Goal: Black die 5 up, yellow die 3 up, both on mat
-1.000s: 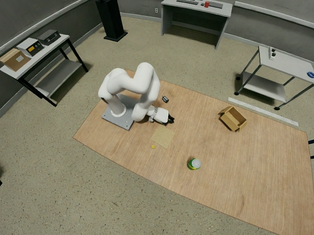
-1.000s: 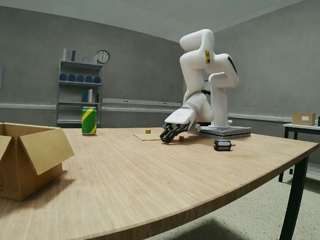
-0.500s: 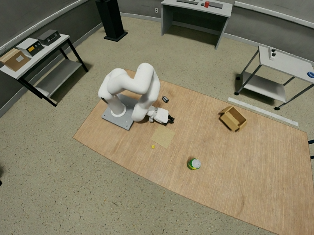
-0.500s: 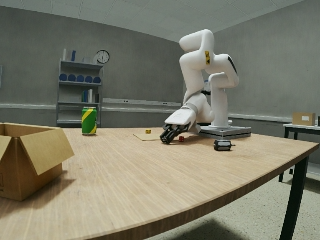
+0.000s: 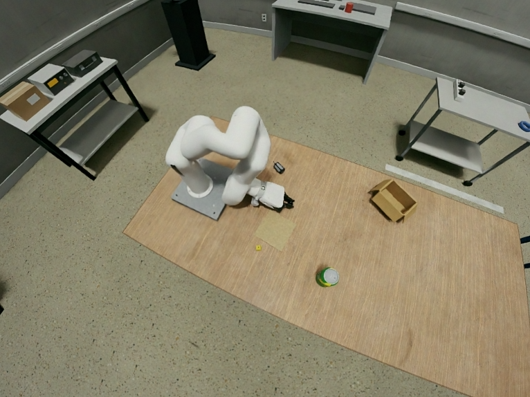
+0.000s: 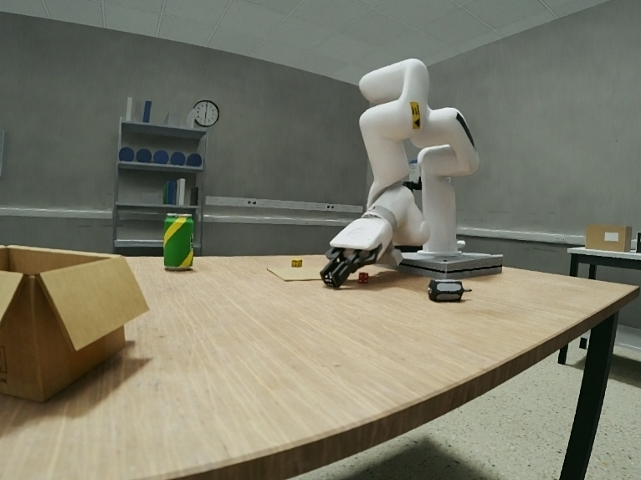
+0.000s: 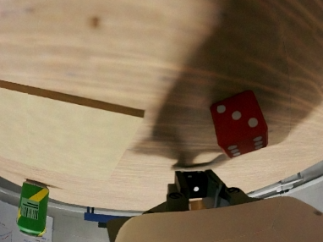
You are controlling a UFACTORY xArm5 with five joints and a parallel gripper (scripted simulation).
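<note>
Now: the black die 10 mm ahead of my hand and 10 mm below it. Round my hand: small black device (130 mm behind, 170 mm to the left, 10 mm below); tan mat (10 mm behind, 140 mm to the right, 20 mm below); red die (80 mm behind, 20 mm to the right, 20 mm below).
</note>
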